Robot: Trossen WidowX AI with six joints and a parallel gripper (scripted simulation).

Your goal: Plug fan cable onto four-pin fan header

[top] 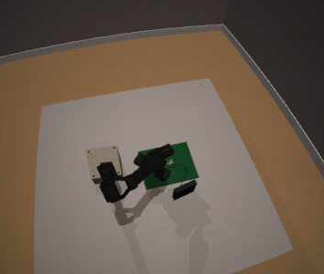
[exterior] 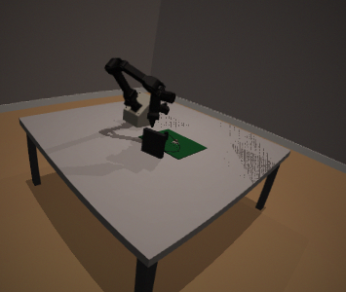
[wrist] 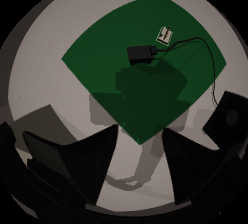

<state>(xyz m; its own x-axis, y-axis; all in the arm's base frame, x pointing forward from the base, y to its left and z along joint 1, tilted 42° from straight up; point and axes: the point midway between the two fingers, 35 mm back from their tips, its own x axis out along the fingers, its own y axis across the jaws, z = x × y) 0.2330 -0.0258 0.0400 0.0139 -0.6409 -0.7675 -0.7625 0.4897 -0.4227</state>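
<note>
The black plug lies 7 cm to the left of my gripper tip, 5 cm below it and 5 cm ahead of it. The rest, counted from my gripper tip: green board: 10 cm ahead, 9 cm below, 8 cm to the left.
</note>
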